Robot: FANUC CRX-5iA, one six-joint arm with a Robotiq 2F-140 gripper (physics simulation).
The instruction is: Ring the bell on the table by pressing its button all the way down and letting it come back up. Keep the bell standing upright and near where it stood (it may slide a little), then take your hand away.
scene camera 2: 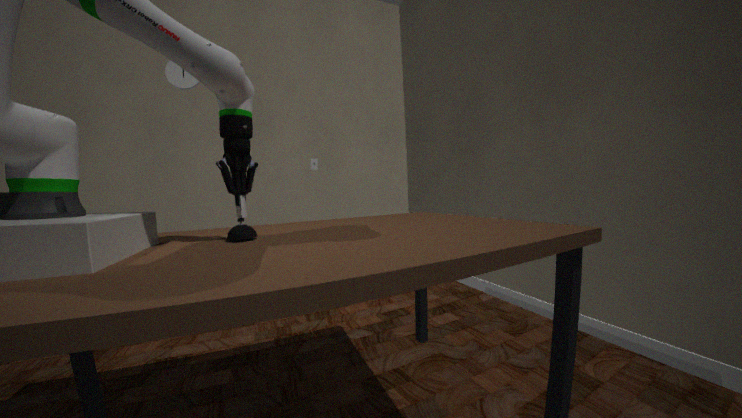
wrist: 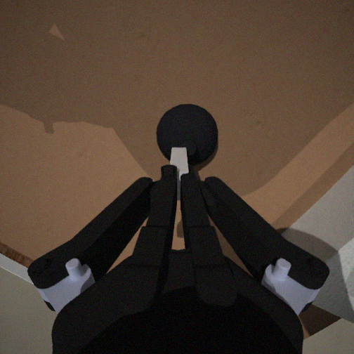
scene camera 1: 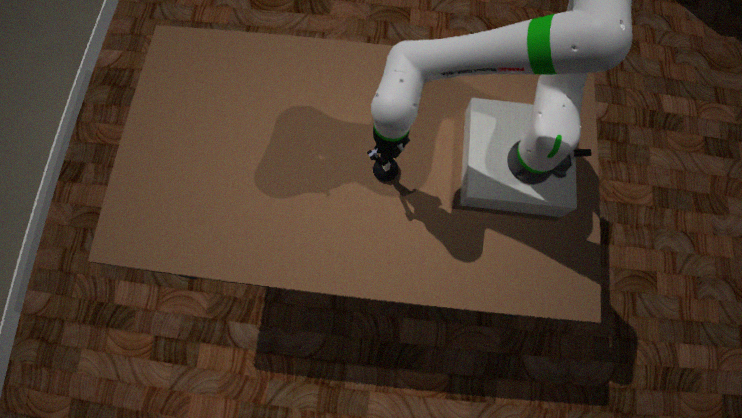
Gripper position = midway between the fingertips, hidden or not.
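Black dome-shaped bell (wrist: pixel 182 121), visible. My gripper (scene camera 2: pixel 241 216), visible. Gripper (wrist: pixel 178 158), wrist view as well.
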